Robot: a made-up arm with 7 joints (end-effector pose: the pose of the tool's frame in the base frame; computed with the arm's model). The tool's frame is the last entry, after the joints. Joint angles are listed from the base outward.
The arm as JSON. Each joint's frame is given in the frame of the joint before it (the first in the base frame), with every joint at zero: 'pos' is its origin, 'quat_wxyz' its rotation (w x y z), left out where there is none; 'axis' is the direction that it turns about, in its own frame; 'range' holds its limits. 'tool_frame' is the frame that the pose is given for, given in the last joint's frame.
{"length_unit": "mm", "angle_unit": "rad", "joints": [
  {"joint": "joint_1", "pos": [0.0, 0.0, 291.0], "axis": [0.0, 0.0, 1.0], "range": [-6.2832, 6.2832]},
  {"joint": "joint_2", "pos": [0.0, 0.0, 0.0], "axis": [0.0, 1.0, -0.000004], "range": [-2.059, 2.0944]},
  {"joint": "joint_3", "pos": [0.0, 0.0, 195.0], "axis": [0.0, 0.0, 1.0], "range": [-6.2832, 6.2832]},
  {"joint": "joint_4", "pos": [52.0, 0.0, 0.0], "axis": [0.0, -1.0, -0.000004], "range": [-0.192, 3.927]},
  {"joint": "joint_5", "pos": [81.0, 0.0, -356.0], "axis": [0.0, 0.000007, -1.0], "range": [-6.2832, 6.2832]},
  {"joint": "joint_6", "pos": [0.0, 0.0, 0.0], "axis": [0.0, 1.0, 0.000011], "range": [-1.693, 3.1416]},
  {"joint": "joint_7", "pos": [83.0, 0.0, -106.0], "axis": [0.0, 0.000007, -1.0], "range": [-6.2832, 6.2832]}
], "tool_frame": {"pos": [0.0, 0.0, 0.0], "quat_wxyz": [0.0, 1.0, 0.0, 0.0]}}
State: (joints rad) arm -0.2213 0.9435 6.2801 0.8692 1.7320 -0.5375 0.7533
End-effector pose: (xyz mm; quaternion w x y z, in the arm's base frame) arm 186.0 -170.2 -44.3 0.1829 0.2160 -0.9370 0.2047
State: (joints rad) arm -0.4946 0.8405 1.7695 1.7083 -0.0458 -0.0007 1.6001
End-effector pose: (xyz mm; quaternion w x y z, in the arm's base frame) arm 443.6 302.5 646.1 0.7733 -0.4915 0.3737 0.1441
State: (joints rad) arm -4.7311 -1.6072 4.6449 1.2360 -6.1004 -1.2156 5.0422
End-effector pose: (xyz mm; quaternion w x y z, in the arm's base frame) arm 409.7 -292.7 229.2 0.1627 0.6354 -0.4650 0.5946
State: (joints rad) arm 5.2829 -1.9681 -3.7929 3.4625 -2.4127 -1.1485 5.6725
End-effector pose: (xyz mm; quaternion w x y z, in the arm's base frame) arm -323.2 336.9 71.3 0.0453 -0.9813 0.1141 0.1484
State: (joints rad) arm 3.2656 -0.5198 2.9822 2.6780 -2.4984 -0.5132 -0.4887
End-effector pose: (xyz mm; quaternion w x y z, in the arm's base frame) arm 491.0 95.3 640.6 0.7476 -0.1099 0.6475 0.0989
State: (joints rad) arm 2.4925 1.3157 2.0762 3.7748 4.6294 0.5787 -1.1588
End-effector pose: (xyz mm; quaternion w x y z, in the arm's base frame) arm -282.4 553.6 295.9 0.3520 -0.1350 -0.8691 -0.3202
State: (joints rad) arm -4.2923 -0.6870 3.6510 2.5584 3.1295 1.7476 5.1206
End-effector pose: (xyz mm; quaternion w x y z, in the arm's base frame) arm 253.8 -426.6 733.6 0.5172 0.1968 -0.2288 -0.8009
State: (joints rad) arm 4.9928 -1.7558 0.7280 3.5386 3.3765 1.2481 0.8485
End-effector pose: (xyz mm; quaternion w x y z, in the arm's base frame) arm -330.0 449.2 -0.5 0.0289 0.8041 0.3638 -0.4692
